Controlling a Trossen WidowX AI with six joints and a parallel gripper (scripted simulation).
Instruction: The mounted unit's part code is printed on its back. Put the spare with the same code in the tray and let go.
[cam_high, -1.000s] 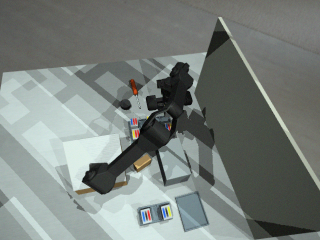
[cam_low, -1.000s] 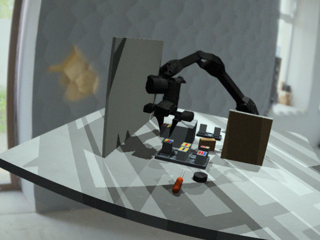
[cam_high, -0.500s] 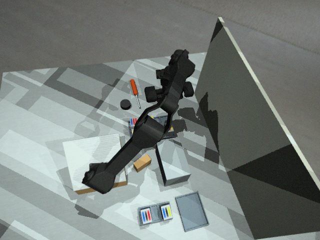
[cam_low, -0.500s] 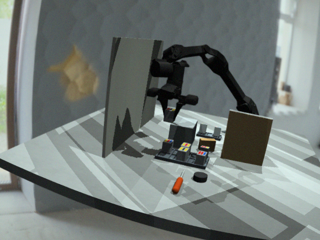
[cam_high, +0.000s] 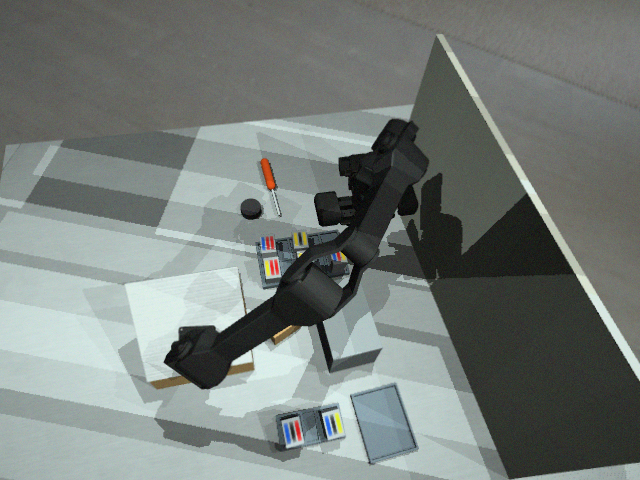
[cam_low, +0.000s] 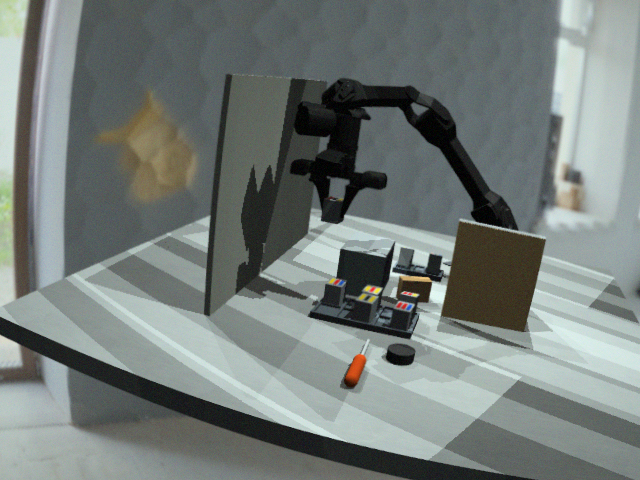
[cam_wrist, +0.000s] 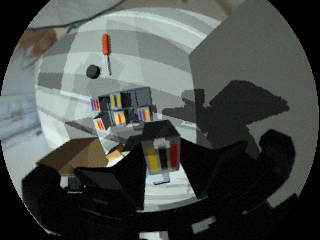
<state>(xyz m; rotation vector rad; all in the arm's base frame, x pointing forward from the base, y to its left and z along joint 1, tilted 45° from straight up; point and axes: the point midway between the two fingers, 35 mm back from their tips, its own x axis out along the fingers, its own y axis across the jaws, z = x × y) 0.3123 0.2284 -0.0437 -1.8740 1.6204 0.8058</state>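
Now: gripper tip 35 cm to the left of the grey tray, 18 cm above it and 2 cm short of it. Also, from my gripper tip: brown box: 16 cm below, 16 cm behind, 14 cm to the right; wall panel: 19 cm ahead, 12 cm to the right, 4 cm above; tall grey block: 15 cm to the right, 13 cm below, 4 cm behind.
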